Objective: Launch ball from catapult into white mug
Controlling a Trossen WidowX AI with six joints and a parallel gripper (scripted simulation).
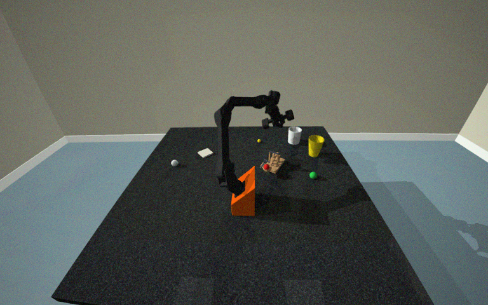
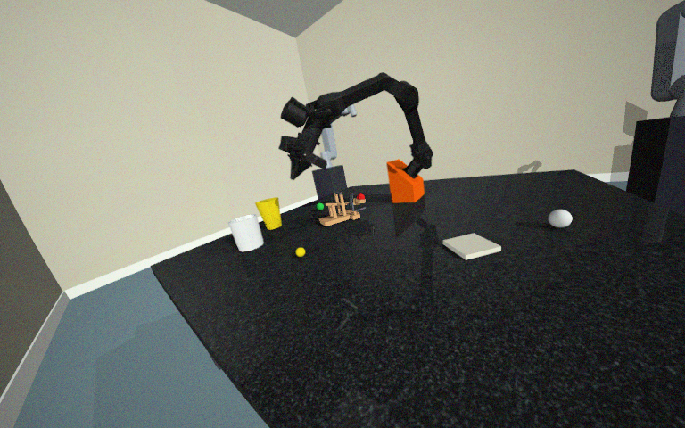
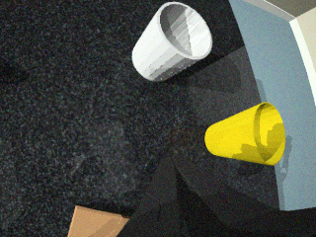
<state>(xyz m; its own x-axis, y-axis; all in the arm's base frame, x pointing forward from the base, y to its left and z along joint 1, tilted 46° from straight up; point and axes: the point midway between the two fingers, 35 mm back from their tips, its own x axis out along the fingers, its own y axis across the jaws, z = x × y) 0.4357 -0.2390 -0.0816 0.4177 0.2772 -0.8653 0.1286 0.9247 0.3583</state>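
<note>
The red ball is 23 cm behind my gripper tip, 13 cm below it and 10 cm to the left of it. Round my gripper tip: yellow ball 18 cm below, 14 cm ahead, 13 cm to the left; white mug 16 cm below, 14 cm ahead, 12 cm to the right; wooden catapult 16 cm behind, 14 cm below, 9 cm to the left.
</note>
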